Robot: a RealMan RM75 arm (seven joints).
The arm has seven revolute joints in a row. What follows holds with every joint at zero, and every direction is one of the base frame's. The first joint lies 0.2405 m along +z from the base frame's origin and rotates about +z. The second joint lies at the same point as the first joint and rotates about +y. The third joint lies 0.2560 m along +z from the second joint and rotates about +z. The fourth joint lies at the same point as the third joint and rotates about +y. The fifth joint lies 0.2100 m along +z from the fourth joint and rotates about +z. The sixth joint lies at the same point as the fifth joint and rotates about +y. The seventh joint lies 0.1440 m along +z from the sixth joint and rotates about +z. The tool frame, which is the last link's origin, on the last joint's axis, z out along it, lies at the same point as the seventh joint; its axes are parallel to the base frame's.
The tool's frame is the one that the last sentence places.
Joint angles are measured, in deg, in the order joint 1, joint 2, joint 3, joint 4, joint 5, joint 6, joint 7. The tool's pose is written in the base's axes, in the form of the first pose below.
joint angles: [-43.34, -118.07, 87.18, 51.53, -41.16, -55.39, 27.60]
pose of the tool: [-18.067 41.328 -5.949 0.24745 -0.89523 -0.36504 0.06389]
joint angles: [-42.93, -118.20, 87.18, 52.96, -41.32, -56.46, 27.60]
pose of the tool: [-17.685 41.106 -5.899 0.24227 -0.89778 -0.36265 0.06150]
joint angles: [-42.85, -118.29, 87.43, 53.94, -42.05, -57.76, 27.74]
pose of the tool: [-17.208 40.802 -6.020 0.23169 -0.90152 -0.36048 0.06028]
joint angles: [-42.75, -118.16, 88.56, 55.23, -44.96, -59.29, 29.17]
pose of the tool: [-16.265 40.241 -6.364 0.20889 -0.91175 -0.34969 0.05295]
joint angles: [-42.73, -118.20, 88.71, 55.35, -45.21, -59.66, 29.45]
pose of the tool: [-16.188 40.105 -6.456 0.20472 -0.91339 -0.34770 0.05399]
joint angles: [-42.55, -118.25, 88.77, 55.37, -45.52, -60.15, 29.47]
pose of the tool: [-16.266 39.896 -6.555 0.19950 -0.91338 -0.35058 0.05503]
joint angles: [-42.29, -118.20, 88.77, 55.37, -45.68, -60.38, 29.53]
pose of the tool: [-16.455 39.778 -6.546 0.19749 -0.91279 -0.35310 0.05597]
